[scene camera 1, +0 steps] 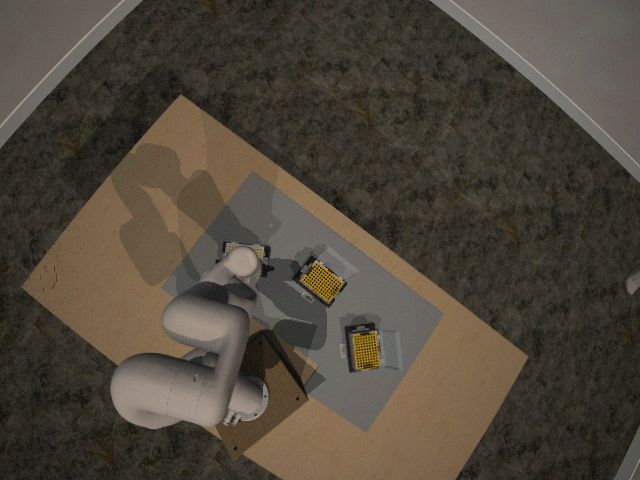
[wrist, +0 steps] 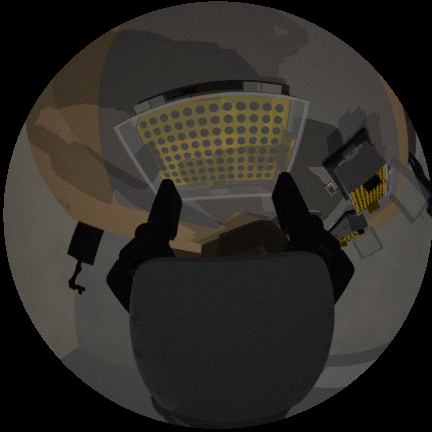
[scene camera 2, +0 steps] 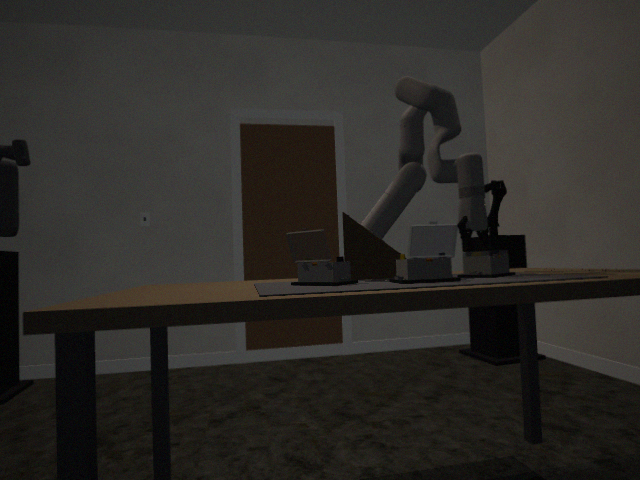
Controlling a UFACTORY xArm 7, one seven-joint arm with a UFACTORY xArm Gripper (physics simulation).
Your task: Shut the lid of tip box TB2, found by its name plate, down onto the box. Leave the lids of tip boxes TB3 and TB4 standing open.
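Pixels of known places: gripper, fingertip midpoint: (wrist: 225, 185) (scene camera 2: 475, 251); arm's base, origin of the base link: (scene camera 1: 249, 398) (scene camera 2: 369, 234).
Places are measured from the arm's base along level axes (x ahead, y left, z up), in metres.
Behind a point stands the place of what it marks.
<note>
The tip box under my gripper (scene camera 1: 227, 248) (scene camera 2: 485, 264) (wrist: 215, 135) has its clear lid (wrist: 220, 197) @[x 0.304, y 0.212, z -0.078 m] down over the yellow rack; whether it is fully seated is hard to tell. Its name plate is not readable. My gripper (scene camera 2: 474, 242) @[x 0.320, y 0.213, z -0.078 m] (wrist: 225, 185) @[x 0.320, y 0.213, z -0.078 m] is open and empty, low over this box, with its fingertips near the lid's edge in the wrist view. The middle tip box (scene camera 1: 323, 281) (scene camera 2: 424, 269) @[x 0.448, y -0.040, z -0.121 m] (wrist: 359, 166) @[x 0.413, y 0.039, z -0.118 m] has its lid (scene camera 1: 338, 262) @[x 0.481, y -0.027, z -0.049 m] (scene camera 2: 433, 240) @[x 0.483, y -0.032, z -0.049 m] standing open. The far tip box (scene camera 1: 366, 350) (scene camera 2: 316, 272) @[x 0.318, y -0.292, z -0.120 m] also has its lid (scene camera 1: 391, 350) @[x 0.329, y -0.321, z -0.056 m] (scene camera 2: 309, 245) @[x 0.345, y -0.316, z -0.048 m] open. Their plates are too small to read.
The boxes stand on a grey mat (scene camera 1: 392, 304) @[x 0.471, y -0.283, z -0.154 m] on the wooden table (scene camera 1: 480, 392) @[x 0.361, y -0.756, z -0.158 m]. The arm's brown base board (scene camera 1: 279, 397) @[x 0.054, y -0.067, z 0.035 m] is beside the mat. The arm hides part of the nearest box in the overhead view. The middle box is closest to it.
</note>
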